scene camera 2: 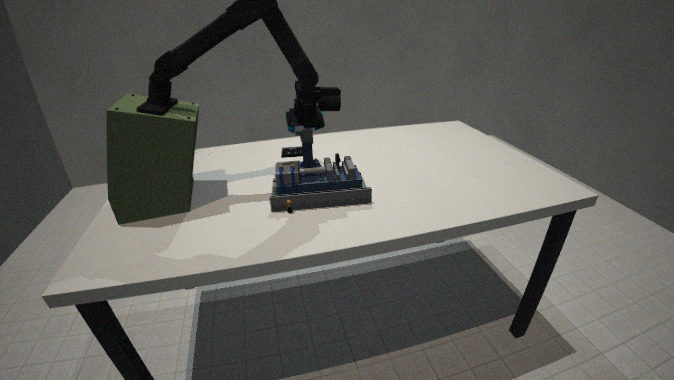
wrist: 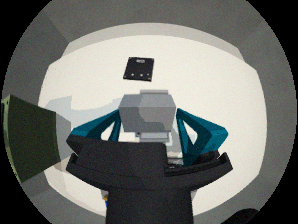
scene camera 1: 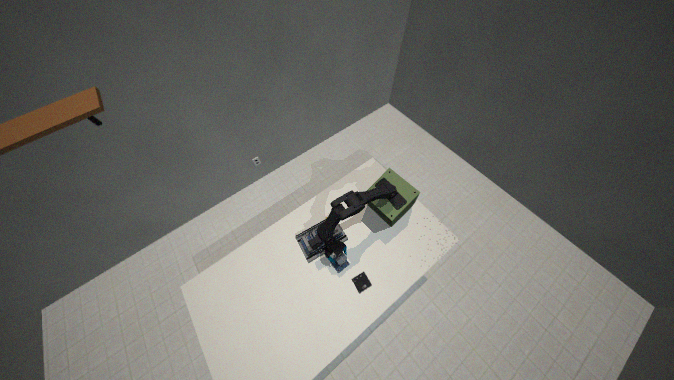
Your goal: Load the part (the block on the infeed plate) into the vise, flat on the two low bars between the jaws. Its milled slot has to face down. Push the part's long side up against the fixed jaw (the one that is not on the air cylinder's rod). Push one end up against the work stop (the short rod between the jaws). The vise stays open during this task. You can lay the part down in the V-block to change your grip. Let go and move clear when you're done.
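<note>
My gripper (wrist: 149, 112) in sight, a part (wrist: 140, 113) too.
</note>
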